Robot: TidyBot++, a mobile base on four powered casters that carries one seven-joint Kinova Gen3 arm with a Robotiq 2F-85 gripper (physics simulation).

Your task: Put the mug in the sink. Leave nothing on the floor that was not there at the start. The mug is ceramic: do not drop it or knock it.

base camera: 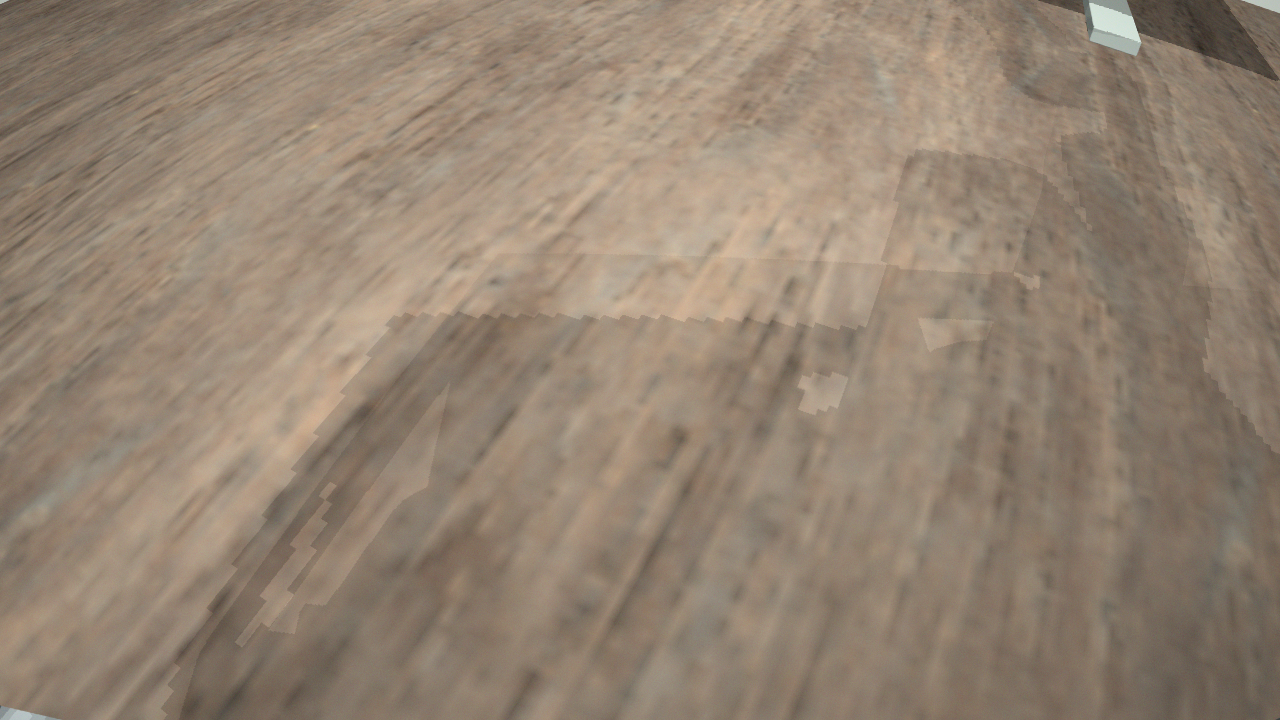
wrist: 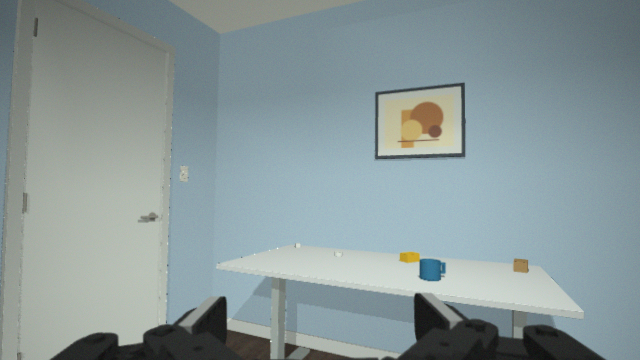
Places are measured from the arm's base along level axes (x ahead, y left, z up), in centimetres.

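Pixels of known places: gripper, fingertip midpoint: (wrist: 320, 316).
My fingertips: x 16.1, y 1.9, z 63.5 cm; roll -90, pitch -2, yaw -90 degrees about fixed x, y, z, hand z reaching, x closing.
Ahead of a thing's pixels: the offset from my fingertips to its middle. Level surfaces: height alone.
A blue mug {dx +130.4, dy -52.0, dz -27.1 cm} (wrist: 430, 270) stands upright on a white table {dz -31.1 cm} (wrist: 350, 272) in the wrist view, right of centre and near the table's front edge, its handle to the right. My gripper (wrist: 320, 316) is open and empty, its two dark fingers wide apart at the bottom of the wrist view. The mug is well beyond the fingers, farther into the room. The gripper does not show in the base camera view. The sink does not show in either view.
A yellow block {dx +168.1, dy -52.2, dz -28.9 cm} (wrist: 409, 257), a tan block {dx +146.8, dy -102.1, dz -28.6 cm} (wrist: 520, 265) and two small white things {dx +182.2, dy -13.2, dz -29.9 cm} (wrist: 338, 254) (wrist: 297, 245) are on the table. A door (wrist: 95, 190) stands at the left, a framed picture (wrist: 395, 153) hangs behind. A pale foot (base camera: 1112, 26) rests on the wooden floor {dz -103.1 cm} (base camera: 537, 447).
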